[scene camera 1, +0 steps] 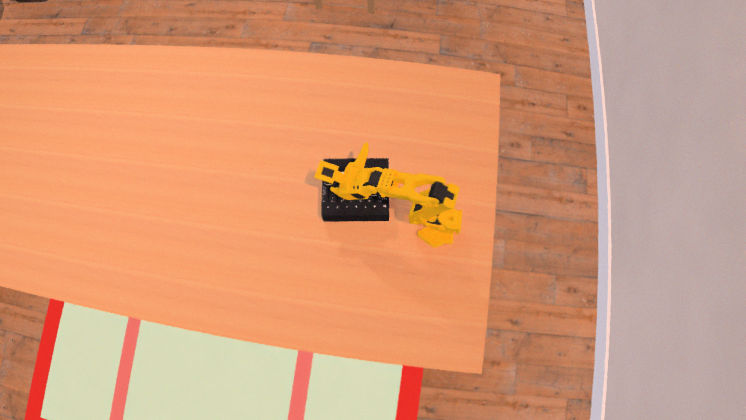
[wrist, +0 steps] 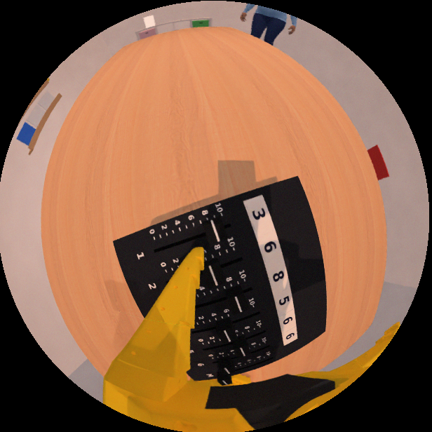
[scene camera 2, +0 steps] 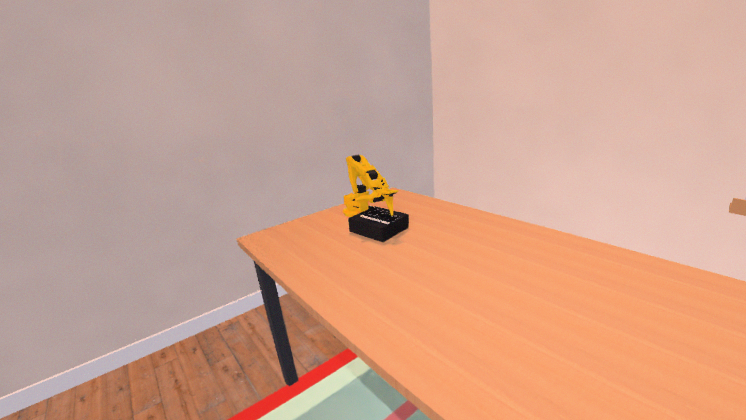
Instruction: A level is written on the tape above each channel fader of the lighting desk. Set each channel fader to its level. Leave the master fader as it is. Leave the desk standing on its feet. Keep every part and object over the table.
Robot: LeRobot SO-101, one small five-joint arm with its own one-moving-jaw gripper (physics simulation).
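Where they show: end effector, tool point: (scene camera 1: 332, 188) (scene camera 2: 391, 214); arm's base, origin of the base link: (scene camera 1: 428, 224).
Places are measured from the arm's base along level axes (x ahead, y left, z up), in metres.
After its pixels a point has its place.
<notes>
The black lighting desk (scene camera 1: 360, 215) @[x 0.165, y 0.014, z 0.053 m] (scene camera 2: 366, 229) @[x 0.206, y -0.127, z 0.032 m] (wrist: 304, 215) stands upright on the table. Its tape (wrist: 264, 230) reads 3, 6, 8, 5, 6, 6. In the wrist view the channel 1 fader (wrist: 215, 231) is near 8, the channel 2 fader (wrist: 213, 275) near 6, channel 3 (wrist: 238, 304) near 8, channel 4 (wrist: 227, 336) near 5 and channel 5 (wrist: 242, 351) near 6. Channel 6 and the master are too small to read surely. My gripper (scene camera 1: 349, 169) (scene camera 2: 393, 204) @[x 0.240, y -0.039, z 0.069 m] (wrist: 299, 287) is wide open, fixed-jaw tip over the desk between slots 1 and 2, low-side of cap 1; contact is unclear.
The wooden table (scene camera 1: 182, 182) @[x 0.656, y -0.030, z 0.000 m] (scene camera 2: 522, 292) @[x 0.743, y -0.071, z 0.000 m] (wrist: 165, 125) extends far beyond the desk. The arm's base (scene camera 1: 438, 224) @[x -0.018, y 0.013, z 0.057 m] (scene camera 2: 356, 205) @[x 0.006, y -0.018, z 0.043 m] stands beside the desk, near the table's short edge. A person (wrist: 267, 22) shows beyond the far edge in the wrist view.
</notes>
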